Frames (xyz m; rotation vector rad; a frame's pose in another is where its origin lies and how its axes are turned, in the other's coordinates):
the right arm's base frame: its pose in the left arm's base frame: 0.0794 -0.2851 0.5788 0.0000 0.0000 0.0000
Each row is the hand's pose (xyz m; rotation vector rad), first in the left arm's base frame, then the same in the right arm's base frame.
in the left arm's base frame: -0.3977 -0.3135 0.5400 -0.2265 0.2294 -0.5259
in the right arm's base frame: -0.4771 -0.0284 -0.0388 -0.2265 0.2294 -0.5259
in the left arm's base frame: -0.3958 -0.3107 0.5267 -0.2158 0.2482 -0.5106
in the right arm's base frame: -0.4752 -0.0256 -0.0521 -0.2158 0.2482 -0.5106
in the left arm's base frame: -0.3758 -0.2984 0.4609 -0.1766 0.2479 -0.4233
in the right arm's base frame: -0.4552 -0.0133 -0.1179 -0.1766 0.2479 -0.4233
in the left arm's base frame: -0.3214 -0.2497 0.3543 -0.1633 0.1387 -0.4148
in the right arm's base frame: -0.4008 0.0354 -0.2245 -0.1633 0.1387 -0.4148
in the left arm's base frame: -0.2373 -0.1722 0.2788 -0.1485 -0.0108 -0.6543
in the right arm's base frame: -0.3167 0.1129 -0.3000 -0.1485 -0.0108 -0.6543
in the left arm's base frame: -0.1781 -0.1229 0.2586 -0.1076 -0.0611 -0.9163
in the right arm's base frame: -0.2575 0.1622 -0.3202 -0.1076 -0.0611 -0.9163
